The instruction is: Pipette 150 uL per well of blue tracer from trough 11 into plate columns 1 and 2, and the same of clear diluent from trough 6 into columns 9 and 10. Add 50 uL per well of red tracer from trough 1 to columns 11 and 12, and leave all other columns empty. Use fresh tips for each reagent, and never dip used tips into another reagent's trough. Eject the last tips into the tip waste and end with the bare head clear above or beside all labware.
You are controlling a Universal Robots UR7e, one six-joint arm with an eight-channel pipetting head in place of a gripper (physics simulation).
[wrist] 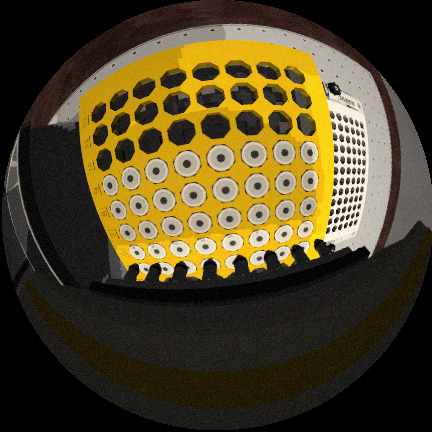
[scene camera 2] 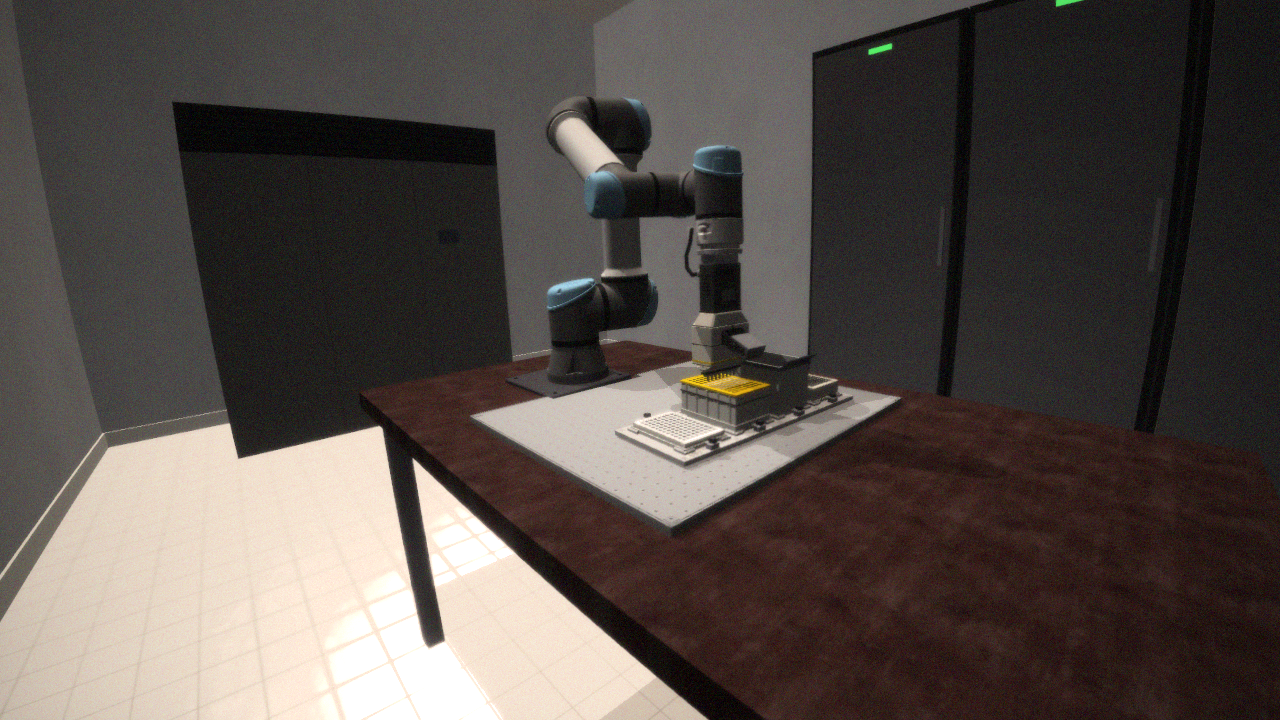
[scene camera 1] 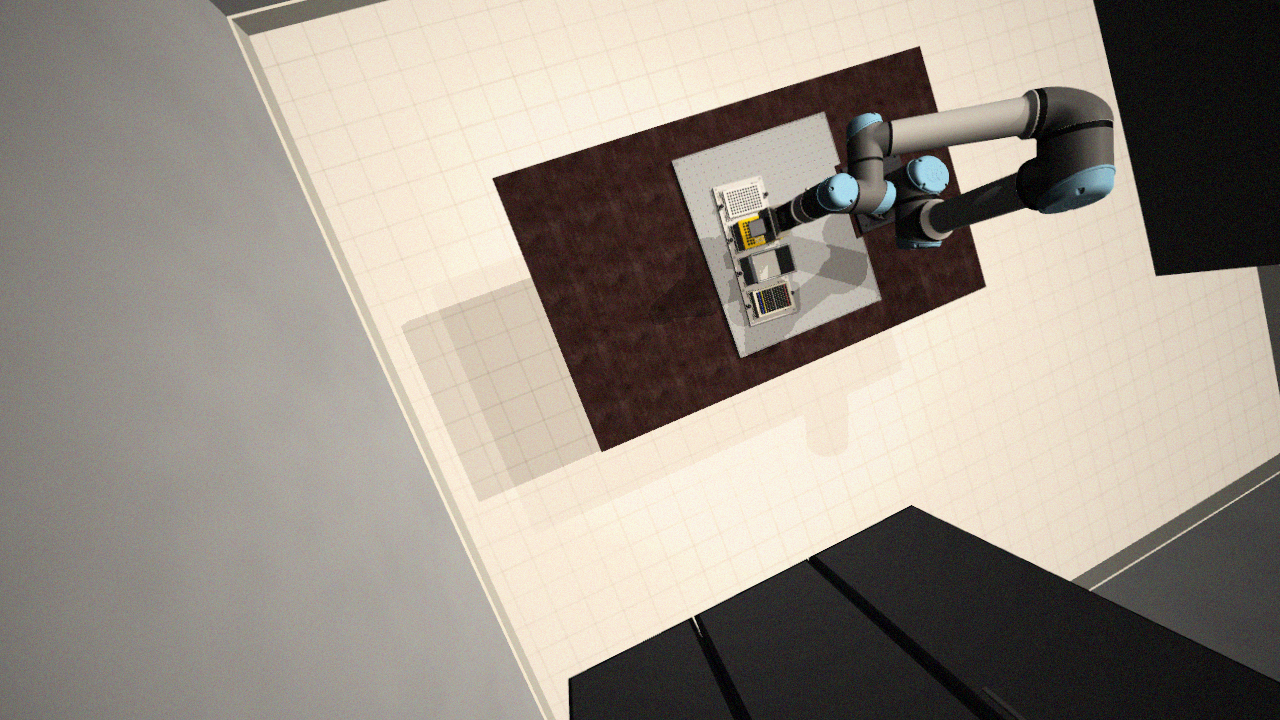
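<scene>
My pipetting head (scene camera 2: 721, 370) (wrist: 225, 265) hangs low over the yellow tip rack (scene camera 1: 744, 234) (scene camera 2: 754, 386) (wrist: 200, 52). Its eight black nozzles look bare, with no tips seen on them. In the wrist view three tip-rack columns, 10 to 12, are empty; pale-collared tips fill columns 9 and lower as far as shows. A white plate (scene camera 1: 742, 198) (scene camera 2: 677, 428) (wrist: 348, 170) with a grid of dark wells lies beside the rack; its contents cannot be read. The dark-walled tip waste (scene camera 1: 781, 258) (scene camera 2: 785, 383) stands on the rack's other side. Labware with coloured stripes (scene camera 1: 771, 300), seemingly the troughs, is at the row's far end.
The labware stands in one row on a pale carrier on the grey perforated board (scene camera 1: 810, 143) (scene camera 2: 572, 447). The board lies on the dark brown table (scene camera 1: 617, 268) (scene camera 2: 895, 555). The arm base (scene camera 2: 577, 362) is bolted behind the row. Dark cabinets (scene camera 2: 886, 223) stand beyond the table.
</scene>
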